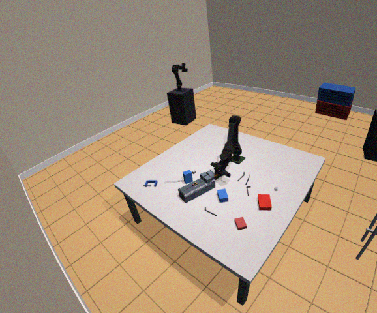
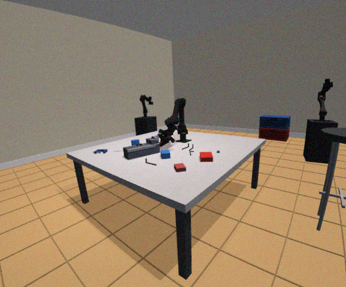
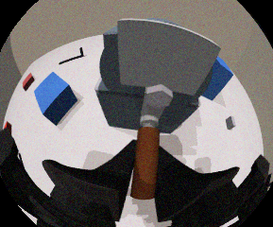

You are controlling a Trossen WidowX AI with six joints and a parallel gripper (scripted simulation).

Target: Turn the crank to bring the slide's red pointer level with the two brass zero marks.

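The brown crank handle lies 2 cm behind my gripper tip, 1 cm to the left of it and 3 cm above it. Also, from my gripper tip: red pointer: 17 cm ahead, 8 cm to the right, 5 cm above.
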